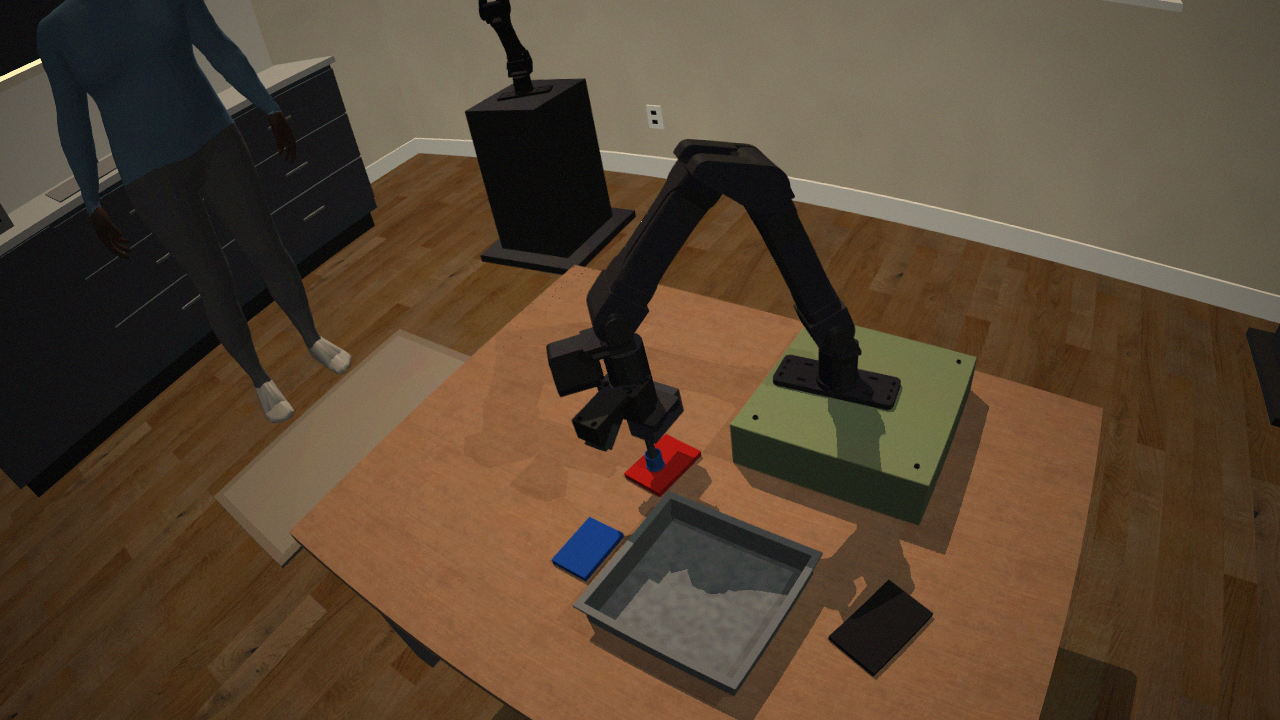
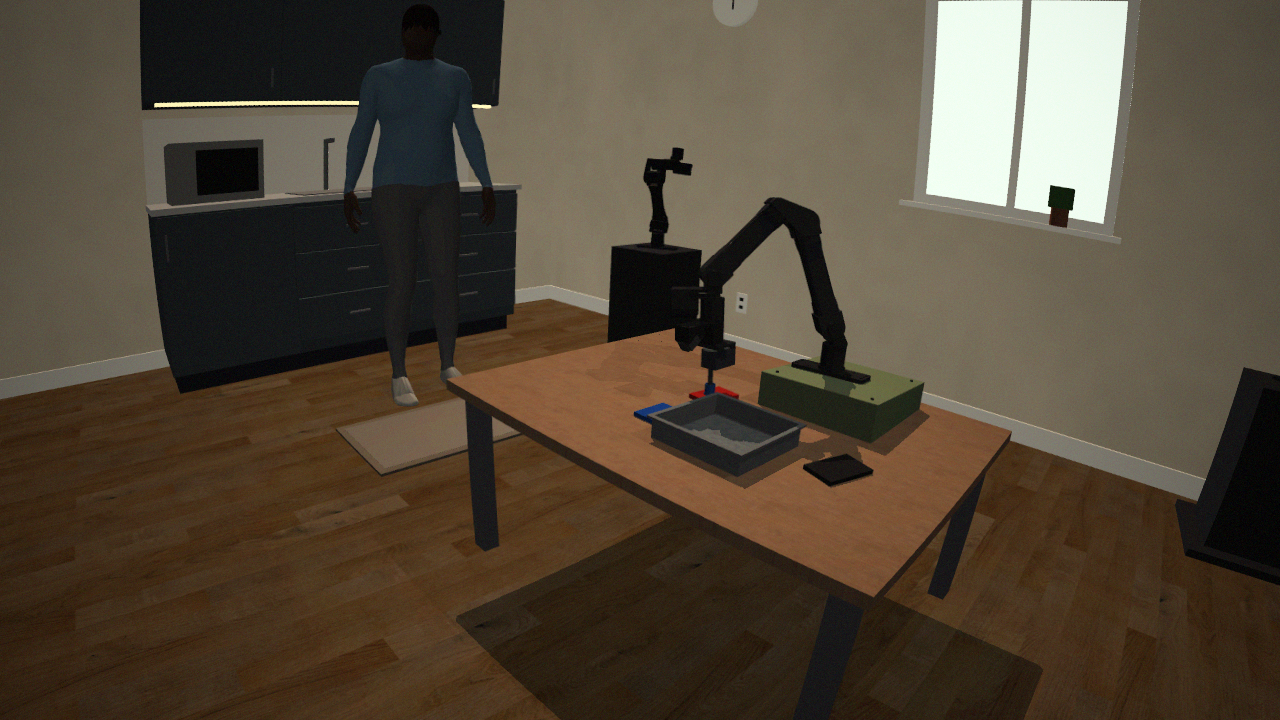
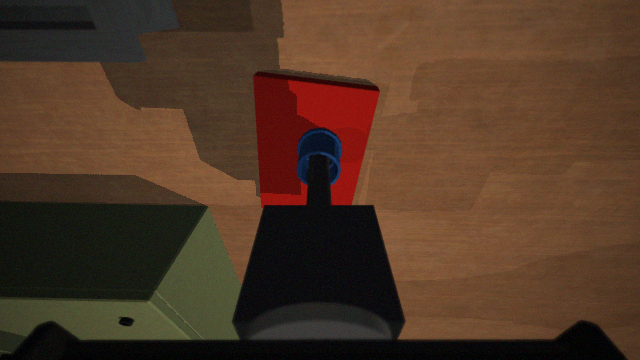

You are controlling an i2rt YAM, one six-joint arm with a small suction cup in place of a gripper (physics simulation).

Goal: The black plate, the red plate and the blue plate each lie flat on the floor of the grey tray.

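Places are measured from the arm's base along level axes (x right, y ahead, z up), in centimetres.
Where they show: hand at its tool point: (image 1: 657,469) (image 3: 319,141); arm's base at its link origin: (image 1: 837,383) (image 2: 830,373).
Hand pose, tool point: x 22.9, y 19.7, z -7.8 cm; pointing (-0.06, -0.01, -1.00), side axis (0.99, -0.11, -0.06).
Things, the pixels of their top centre, and the offset from my tool point. Level surfaces: height alone.
- red plate at its top centre: (image 3: 309,160) (image 1: 662,462) (image 2: 714,394) dx -0.7, dy -0.9, dz +1.1 cm
- wooden table at its surface level: dz +0.1 cm
- grey tray at its top centre: (image 1: 699,582) (image 2: 728,420) dx -17.2, dy +19.1, dz +5.0 cm
- blue plate at its top centre: (image 1: 587,546) (image 2: 658,411) dx +1.8, dy +17.8, dz +1.1 cm
- black plate at its top centre: (image 1: 882,625) (image 2: 839,467) dx -41.6, dy +15.0, dz +1.0 cm
The red plate (image 1: 677,450) (image 2: 723,392) (image 3: 331,107) lies on the wooden table (image 1: 447,465) between the grey tray and the green base. My gripper, a blue suction cup (image 1: 655,462) (image 2: 709,386) (image 3: 319,145), sits on the middle of the red plate and is pressed against its top. The grey tray (image 1: 697,609) (image 2: 725,452) (image 3: 89,40) is empty. The blue plate (image 1: 587,547) (image 2: 652,410) lies flat on the table beside the tray's left wall. The black plate (image 1: 879,626) (image 2: 836,467) lies flat on the table to the tray's right.
The arm stands on a green base block (image 1: 903,420) (image 2: 840,403) (image 3: 178,277) close behind the red plate. A person (image 1: 179,135) (image 2: 416,179) stands off the table by the dark cabinets. A black pedestal (image 1: 536,170) (image 2: 653,286) with a second arm stands behind the table.
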